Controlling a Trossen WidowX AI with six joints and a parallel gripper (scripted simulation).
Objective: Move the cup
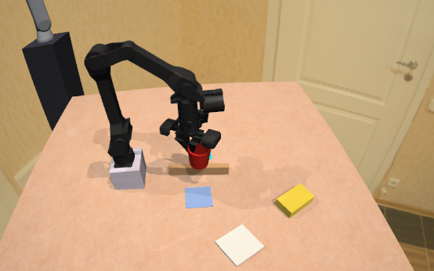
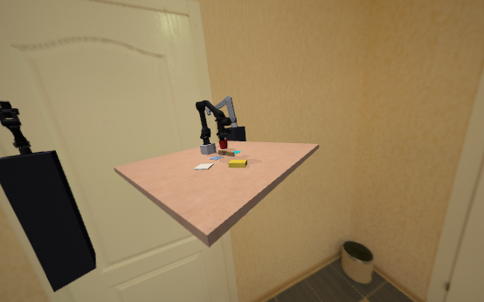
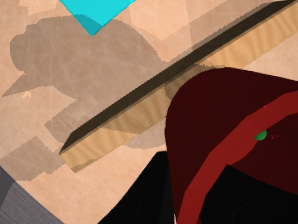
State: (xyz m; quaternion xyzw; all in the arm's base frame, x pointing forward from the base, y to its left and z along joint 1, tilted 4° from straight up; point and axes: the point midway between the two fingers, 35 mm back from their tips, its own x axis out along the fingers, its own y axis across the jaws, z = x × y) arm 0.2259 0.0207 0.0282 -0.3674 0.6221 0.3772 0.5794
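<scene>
Now: gripper tip 4 cm short of the green marble, 3 cm to the left of it and 2 cm above it. Round my gripper tip: blue pad 11 cm below, 10 cm to the right, 2 cm ahead; red cup 3 cm ahead, 2 cm to the right; wooden bar 9 cm below, 2 cm ahead.
</scene>
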